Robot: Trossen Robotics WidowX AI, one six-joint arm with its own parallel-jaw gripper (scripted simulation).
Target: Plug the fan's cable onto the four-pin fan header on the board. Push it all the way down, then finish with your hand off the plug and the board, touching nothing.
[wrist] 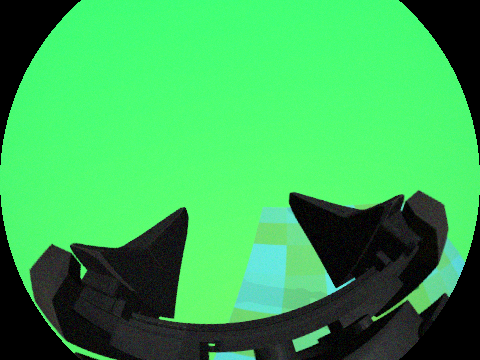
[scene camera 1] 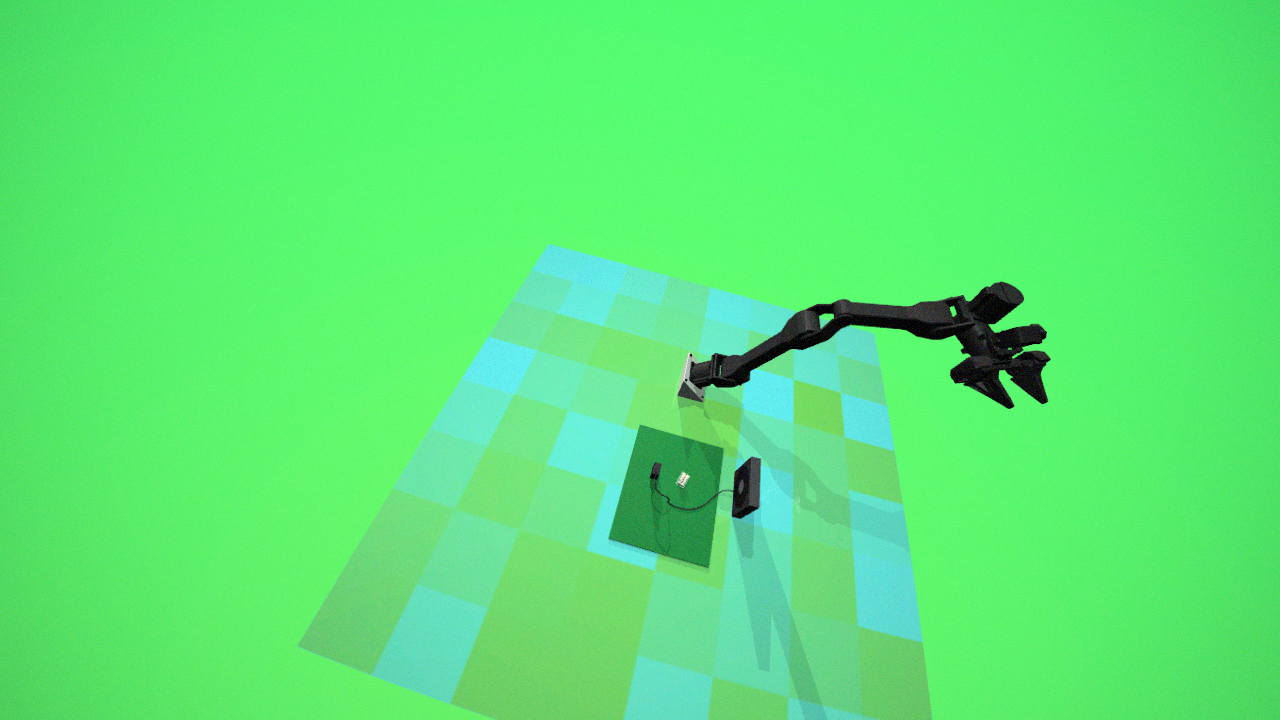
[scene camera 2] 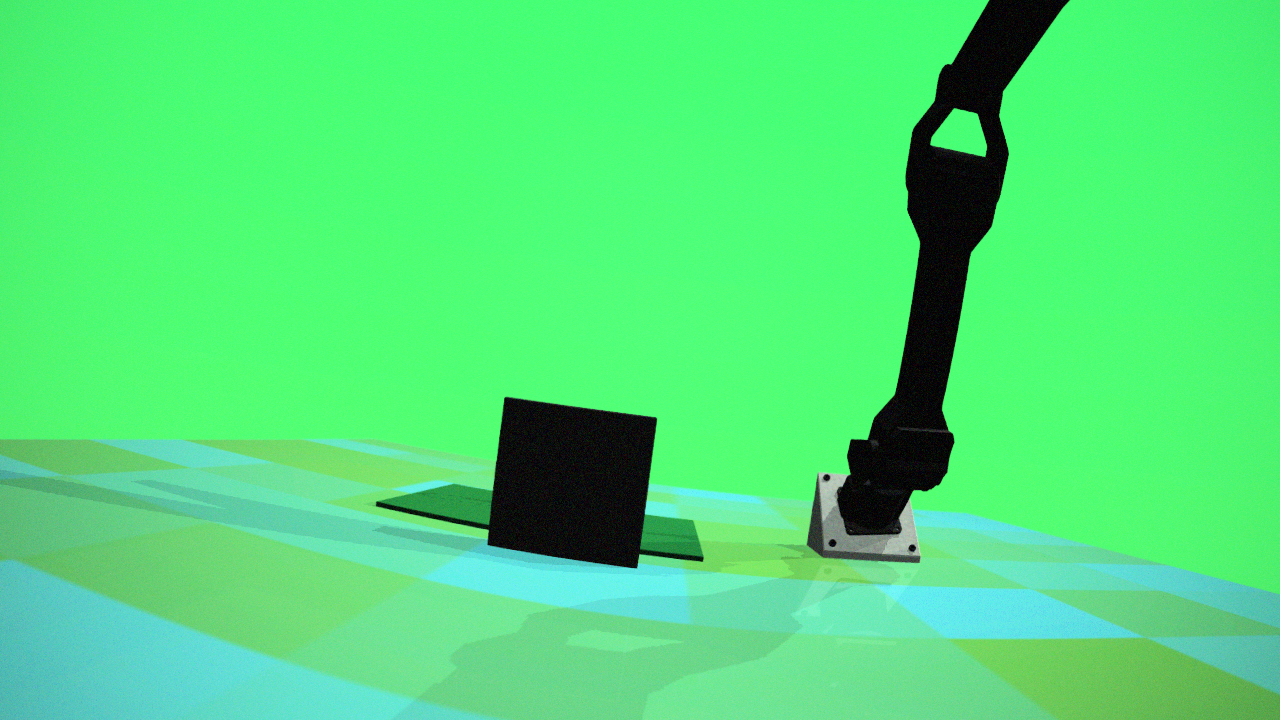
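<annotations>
Scene camera 1 shows my gripper, and so does the wrist view; my gripper at (scene camera 1: 985,380) and at (wrist: 346,252) is the same spot. In scene camera 2 my gripper is out of frame.
</annotations>
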